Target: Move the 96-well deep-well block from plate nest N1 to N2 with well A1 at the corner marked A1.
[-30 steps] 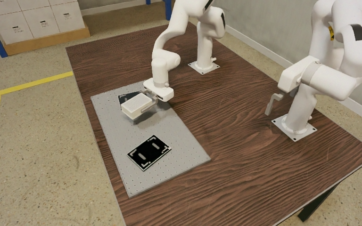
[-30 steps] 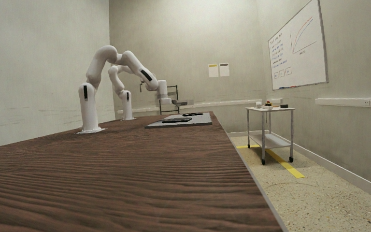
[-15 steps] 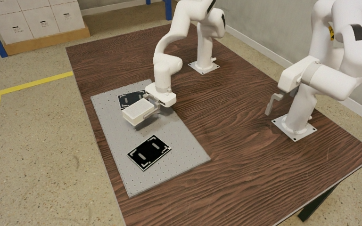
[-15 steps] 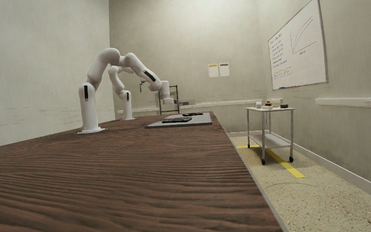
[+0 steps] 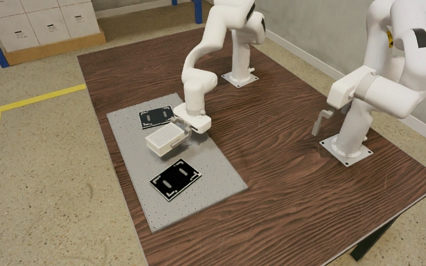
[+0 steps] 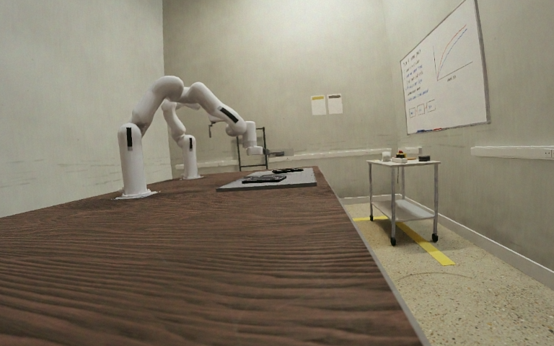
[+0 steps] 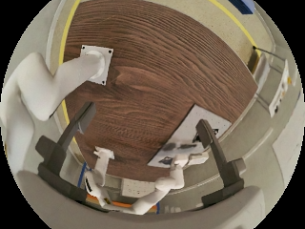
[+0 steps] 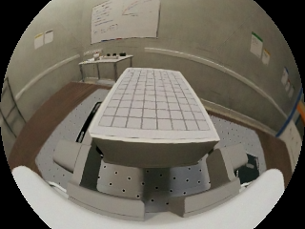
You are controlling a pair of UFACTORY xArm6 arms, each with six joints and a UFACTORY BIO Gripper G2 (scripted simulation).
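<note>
Now: right hand 2 cm past the grey perforated board, 7 cm to the left of it and 12 cm above it. Also, from my right hand: white deep-well block: 1 cm ahead.
</note>
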